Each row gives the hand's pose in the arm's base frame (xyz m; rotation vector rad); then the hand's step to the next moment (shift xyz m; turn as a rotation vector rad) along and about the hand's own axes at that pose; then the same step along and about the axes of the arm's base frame.
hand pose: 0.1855 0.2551 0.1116 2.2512 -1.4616 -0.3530
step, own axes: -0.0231 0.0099 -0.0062 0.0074 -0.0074 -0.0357
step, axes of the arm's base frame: -0.0148 0.0189 0.0097 0.0245 0.0036 0.0278
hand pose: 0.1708 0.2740 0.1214 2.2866 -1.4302 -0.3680
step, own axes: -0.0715 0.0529 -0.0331 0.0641 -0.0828 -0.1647
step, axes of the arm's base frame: -0.0587 0.0508 0.0546 0.1644 0.0082 0.1049
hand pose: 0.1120 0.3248 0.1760 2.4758 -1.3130 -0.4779
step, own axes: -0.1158 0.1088 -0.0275 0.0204 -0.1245 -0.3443
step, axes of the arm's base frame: -0.1297 0.0411 0.0866 0.2479 0.0860 0.2561
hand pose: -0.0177 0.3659 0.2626 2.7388 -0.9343 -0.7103
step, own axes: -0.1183 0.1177 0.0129 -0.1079 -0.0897 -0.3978
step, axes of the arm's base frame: -0.1510 -0.0209 0.0692 0.1666 0.1368 0.3626
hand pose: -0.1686 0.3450 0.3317 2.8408 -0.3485 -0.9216
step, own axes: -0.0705 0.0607 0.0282 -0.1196 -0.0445 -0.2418
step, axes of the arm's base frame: -0.0829 -0.0418 0.0289 0.0570 0.0875 0.2527
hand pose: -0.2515 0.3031 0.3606 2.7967 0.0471 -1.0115
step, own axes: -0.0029 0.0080 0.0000 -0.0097 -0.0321 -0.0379
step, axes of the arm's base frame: -0.0015 -0.0078 0.0030 0.0137 0.0382 0.0302
